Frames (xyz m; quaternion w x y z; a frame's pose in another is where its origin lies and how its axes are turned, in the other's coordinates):
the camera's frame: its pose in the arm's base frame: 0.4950 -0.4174 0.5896 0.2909 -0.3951 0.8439 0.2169
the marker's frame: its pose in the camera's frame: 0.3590 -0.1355 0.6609 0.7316 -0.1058 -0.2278 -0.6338
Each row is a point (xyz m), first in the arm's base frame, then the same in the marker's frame.
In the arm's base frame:
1: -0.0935 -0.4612 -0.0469
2: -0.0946 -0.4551 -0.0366
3: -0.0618 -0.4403 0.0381
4: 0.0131 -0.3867 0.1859
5: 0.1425 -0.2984 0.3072
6: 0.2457 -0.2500 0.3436
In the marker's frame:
1: -0.5839 0.4128 -0.2158
2: -0.5920 0.4039 -0.2151
3: -0.6094 0.3252 -0.2346
4: -0.6430 0.1551 -0.2512
5: -0.6293 -0.0405 -0.2232
6: -0.5803 -0.1455 -0.1933

